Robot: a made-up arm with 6 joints. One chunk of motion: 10 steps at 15 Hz.
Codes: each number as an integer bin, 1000 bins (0 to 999) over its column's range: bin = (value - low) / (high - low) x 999, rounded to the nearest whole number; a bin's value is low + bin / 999 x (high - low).
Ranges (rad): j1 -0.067..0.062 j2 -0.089..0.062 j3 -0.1..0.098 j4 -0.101..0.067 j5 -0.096..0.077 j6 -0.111..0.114
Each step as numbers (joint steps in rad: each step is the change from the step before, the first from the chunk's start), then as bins.
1 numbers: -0.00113 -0.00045 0.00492 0.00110 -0.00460 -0.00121
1 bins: 510 586 529 607 528 487
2 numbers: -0.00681 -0.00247 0.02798 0.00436 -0.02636 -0.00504
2 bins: 466 572 646 627 402 470
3 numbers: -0.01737 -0.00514 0.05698 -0.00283 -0.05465 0.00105
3 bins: 384 555 792 584 239 498
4 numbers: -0.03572 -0.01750 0.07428 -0.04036 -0.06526 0.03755
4 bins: 242 473 879 361 178 660
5 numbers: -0.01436 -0.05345 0.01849 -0.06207 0.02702 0.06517
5 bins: 408 235 598 231 710 782
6 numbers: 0.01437 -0.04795 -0.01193 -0.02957 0.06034 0.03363
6 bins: 630 272 444 425 903 642
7 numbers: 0.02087 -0.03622 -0.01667 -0.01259 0.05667 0.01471
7 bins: 680 349 420 526 882 558
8 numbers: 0.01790 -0.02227 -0.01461 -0.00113 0.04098 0.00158
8 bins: 657 441 431 594 791 500
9 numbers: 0.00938 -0.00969 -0.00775 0.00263 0.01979 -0.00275
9 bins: 592 525 465 616 669 481
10 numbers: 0.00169 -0.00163 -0.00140 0.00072 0.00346 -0.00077
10 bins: 532 578 497 605 574 489
